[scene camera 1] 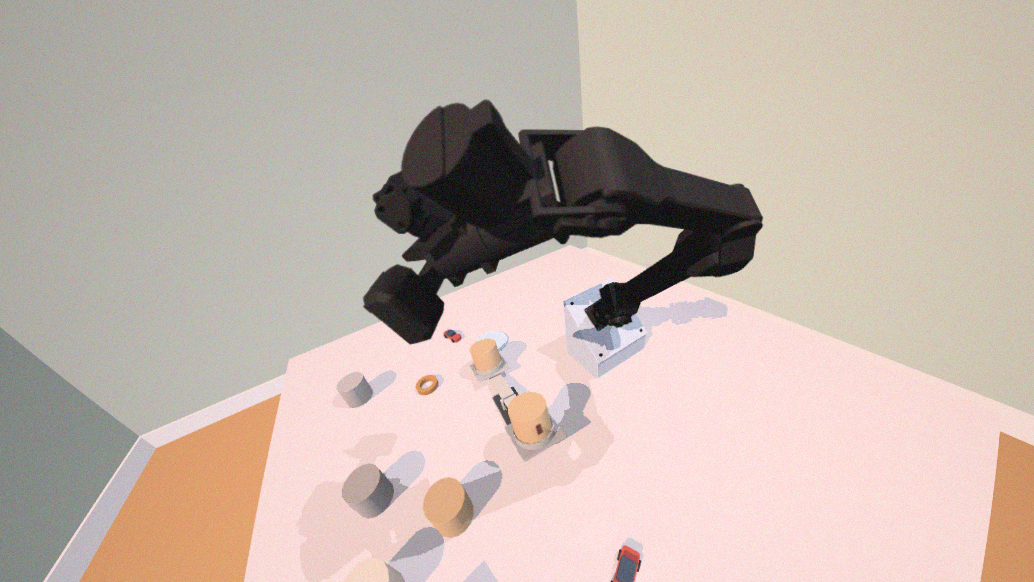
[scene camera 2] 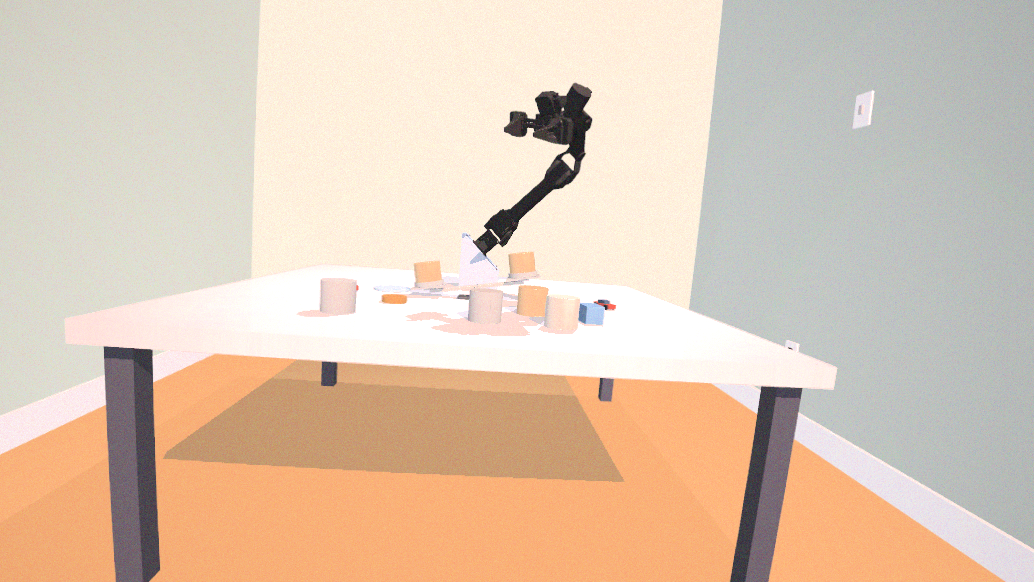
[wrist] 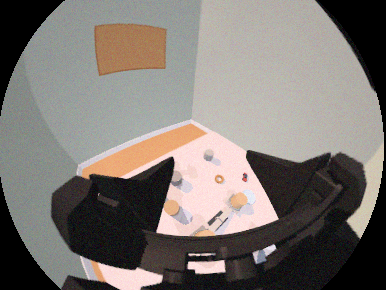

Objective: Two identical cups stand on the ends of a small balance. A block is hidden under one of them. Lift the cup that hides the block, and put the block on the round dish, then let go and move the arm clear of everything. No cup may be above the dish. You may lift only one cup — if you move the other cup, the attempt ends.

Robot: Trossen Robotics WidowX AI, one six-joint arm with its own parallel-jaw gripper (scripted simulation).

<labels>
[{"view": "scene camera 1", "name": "my gripper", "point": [387,281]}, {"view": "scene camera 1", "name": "grey cup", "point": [367,490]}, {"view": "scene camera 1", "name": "grey cup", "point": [354,388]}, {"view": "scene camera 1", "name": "balance beam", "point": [527,451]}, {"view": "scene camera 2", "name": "my gripper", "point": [518,132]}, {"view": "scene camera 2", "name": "grey cup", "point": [485,305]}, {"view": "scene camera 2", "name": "grey cup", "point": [338,295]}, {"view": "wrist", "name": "my gripper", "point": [211,157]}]
</labels>
